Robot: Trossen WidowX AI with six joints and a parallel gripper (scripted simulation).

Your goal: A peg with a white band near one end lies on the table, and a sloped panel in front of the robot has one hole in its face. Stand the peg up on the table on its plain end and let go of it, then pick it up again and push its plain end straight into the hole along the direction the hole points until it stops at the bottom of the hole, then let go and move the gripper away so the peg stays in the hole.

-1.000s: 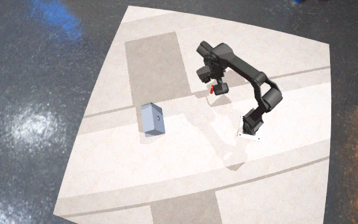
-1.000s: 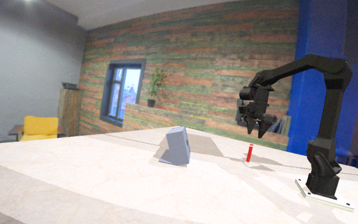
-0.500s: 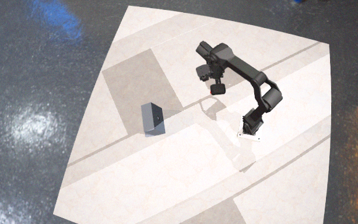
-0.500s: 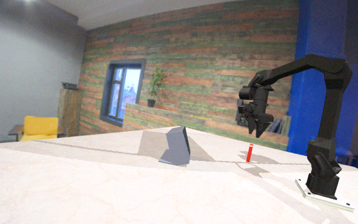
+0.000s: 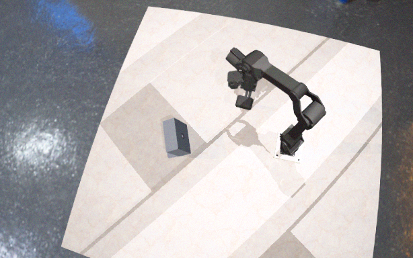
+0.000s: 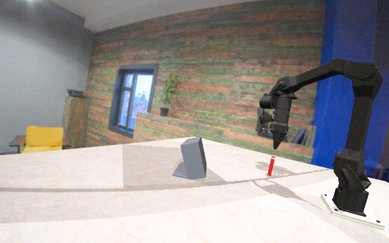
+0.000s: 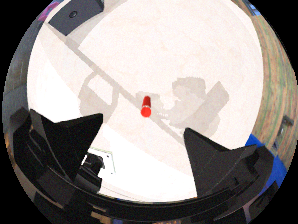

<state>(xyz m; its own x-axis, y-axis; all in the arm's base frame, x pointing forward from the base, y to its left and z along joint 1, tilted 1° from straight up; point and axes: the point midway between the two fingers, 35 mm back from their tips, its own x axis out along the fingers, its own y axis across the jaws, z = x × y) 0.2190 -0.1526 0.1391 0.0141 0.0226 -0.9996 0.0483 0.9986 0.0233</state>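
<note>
My gripper tip is 6 cm above the red peg. Also, from my gripper tip: grey sloped panel 24 cm ahead, 22 cm to the left, 6 cm below; then panel foot 27 cm ahead, 23 cm to the left, 12 cm below.
</note>
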